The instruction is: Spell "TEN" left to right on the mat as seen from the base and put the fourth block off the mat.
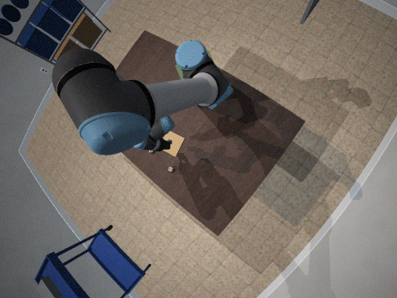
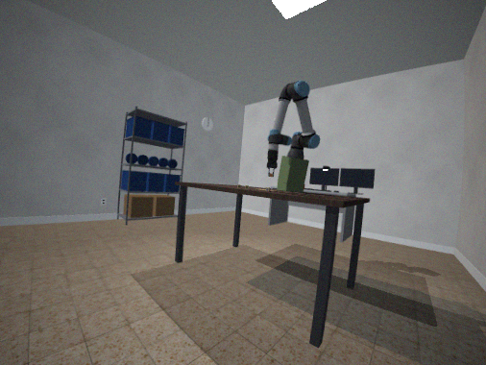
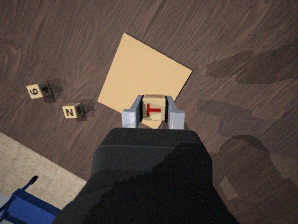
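The tan mat lies 1 cm ahead of my hand, 3 cm to the right of it and 12 cm below it. The rest, counted from my hand: N block: 12 cm ahead, 13 cm to the right, 11 cm below.
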